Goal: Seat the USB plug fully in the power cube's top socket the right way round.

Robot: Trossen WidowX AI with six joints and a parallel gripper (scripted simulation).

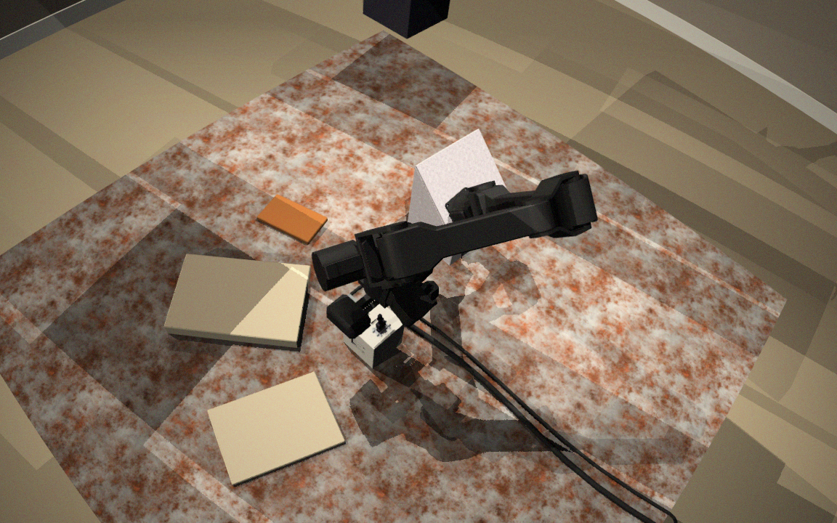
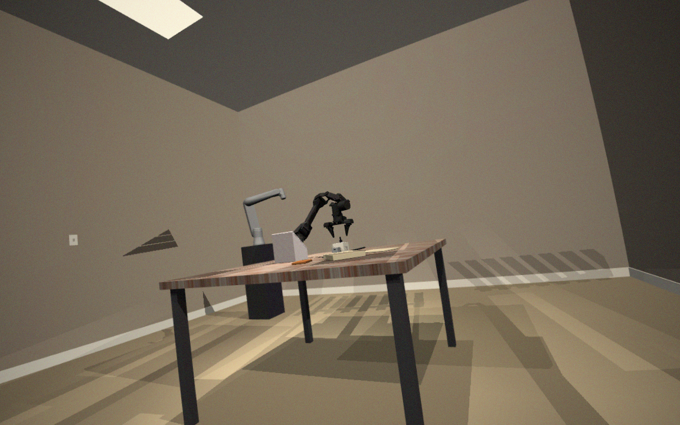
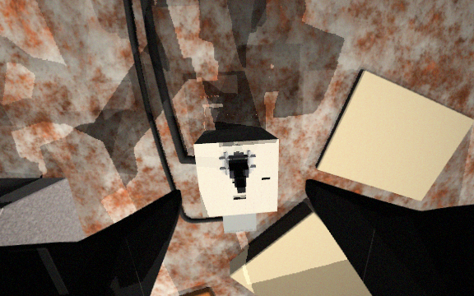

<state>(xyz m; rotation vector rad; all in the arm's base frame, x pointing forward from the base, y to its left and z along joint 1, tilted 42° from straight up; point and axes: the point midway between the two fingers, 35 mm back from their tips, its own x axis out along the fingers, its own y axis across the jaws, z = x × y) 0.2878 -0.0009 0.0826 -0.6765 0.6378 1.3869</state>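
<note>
My gripper tip is now 20 mm above the black USB plug. From my gripper tip the other things lie so: orange tile: 330 mm to the right, 110 mm below, 90 mm behind; then thick beige slab: 250 mm to the right, 120 mm ahead, 100 mm below; then thin beige plate: 240 mm ahead, 110 mm below, 10 mm to the right.
</note>
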